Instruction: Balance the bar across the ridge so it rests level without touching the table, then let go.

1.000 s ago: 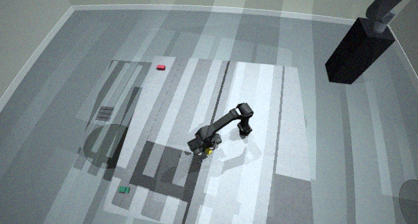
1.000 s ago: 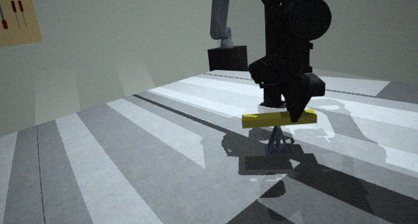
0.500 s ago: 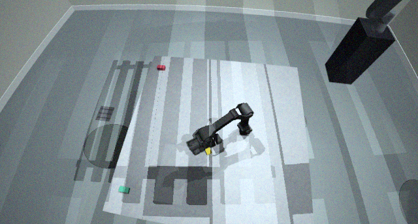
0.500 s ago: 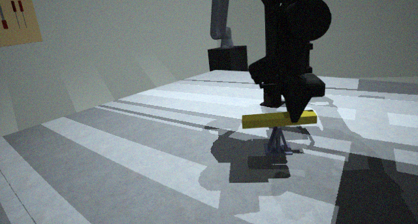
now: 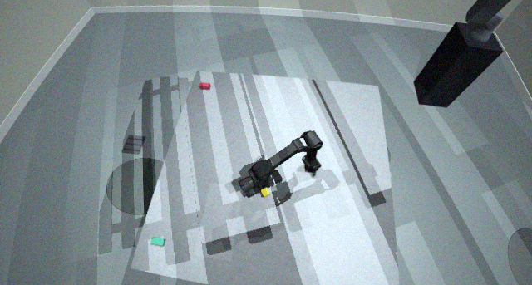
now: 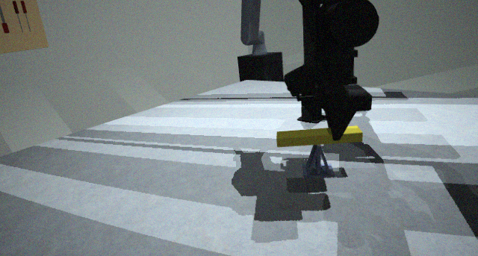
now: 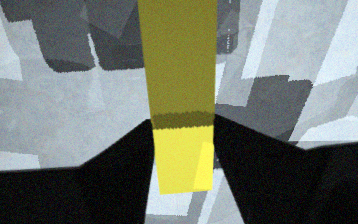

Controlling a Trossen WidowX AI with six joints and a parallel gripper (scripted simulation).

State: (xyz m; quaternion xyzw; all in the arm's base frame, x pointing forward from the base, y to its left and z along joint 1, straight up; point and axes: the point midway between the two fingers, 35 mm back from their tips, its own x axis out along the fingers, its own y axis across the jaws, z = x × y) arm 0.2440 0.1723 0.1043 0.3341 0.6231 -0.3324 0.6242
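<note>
The yellow bar lies 20 mm ahead of my gripper tip and 20 mm to the right of it. Round my gripper tip: red block (500 mm ahead, 670 mm to the right, 50 mm below); green block (500 mm ahead, 330 mm to the left, 60 mm below).
</note>
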